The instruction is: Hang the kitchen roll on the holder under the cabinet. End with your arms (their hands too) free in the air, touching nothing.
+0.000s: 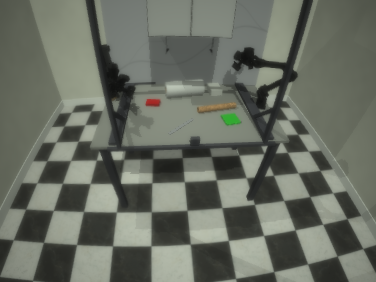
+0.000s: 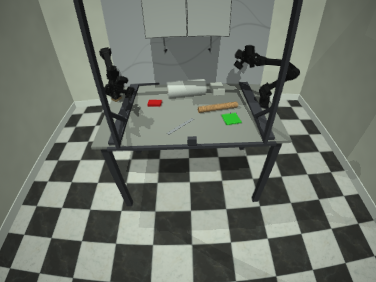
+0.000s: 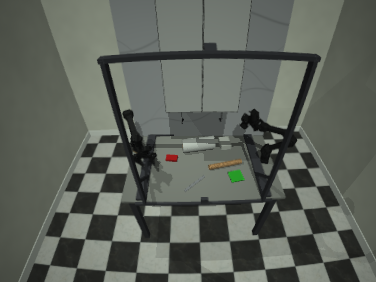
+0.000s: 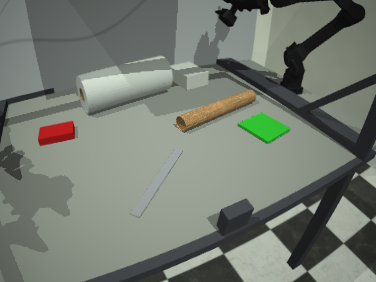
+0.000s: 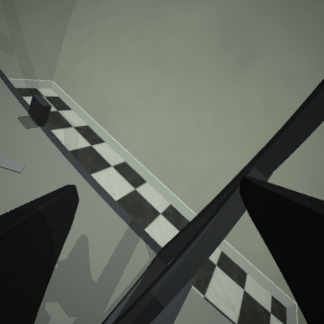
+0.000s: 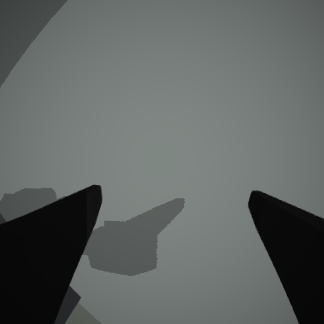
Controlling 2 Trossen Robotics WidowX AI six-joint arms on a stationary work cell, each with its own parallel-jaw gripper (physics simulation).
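Places are measured from the left arm's base along level axes (x right, y ahead, z up), in millimetres.
Pixels of known places: left gripper, fingertip midpoint: [image 1: 125, 98] [image 2: 124, 99] [image 3: 149, 166] [image 5: 159, 188]; right gripper, fingertip midpoint: [image 4: 220, 3] [image 6: 176, 195]; left arm's base at its link origin: [image 1: 112, 95]; right arm's base at its link origin: [image 1: 260, 104] [image 2: 264, 103] [image 3: 264, 159] [image 4: 291, 85].
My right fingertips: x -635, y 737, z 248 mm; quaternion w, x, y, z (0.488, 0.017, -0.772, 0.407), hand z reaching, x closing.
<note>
Ahead of a thing's pixels: the offset from my right fingertips to its top centre. "spot": to the spot under its first point.
The white kitchen roll @(dx +331, dy -281, dz -153 mm) [image 1: 185, 90] [image 2: 186, 90] [image 3: 197, 147] [image 4: 127, 86] lies on its side at the back of the table, beside a white box. The holder shows as two thin dark brackets, the left bracket @(dx +473, dy -334, dz +221 mm) [image 1: 167, 45] [image 2: 165, 46] [image 3: 182, 118] and the right bracket @(dx +328, dy -99, dz +221 mm) [image 1: 211, 45] [image 2: 209, 45] [image 3: 221, 117], under the cabinet [image 1: 169, 19] [image 2: 165, 19] [image 3: 181, 85]. My left gripper [image 5: 159, 188] is open and empty, above the table's left side. My right gripper [image 6: 176, 195] [image 4: 226, 16] is open and empty, raised at the back right, away from the roll.
A red block @(dx +554, dy -412, dz -247 mm) [image 4: 56, 133] lies left, a brown tube @(dx +391, dy +10, dz -226 mm) [image 4: 217, 111] and green square @(spot: dx +458, dy +131, dz -257 mm) [image 4: 264, 127] right, and a grey strip @(dx +671, dy -112, dz -265 mm) [image 4: 157, 182] near the middle. The white box @(dx +170, dy -101, dz -217 mm) [image 4: 192, 76] touches or nearly touches the roll's right end. Dark frame posts [image 3: 116, 130] [image 3: 290, 130] rise at both sides.
</note>
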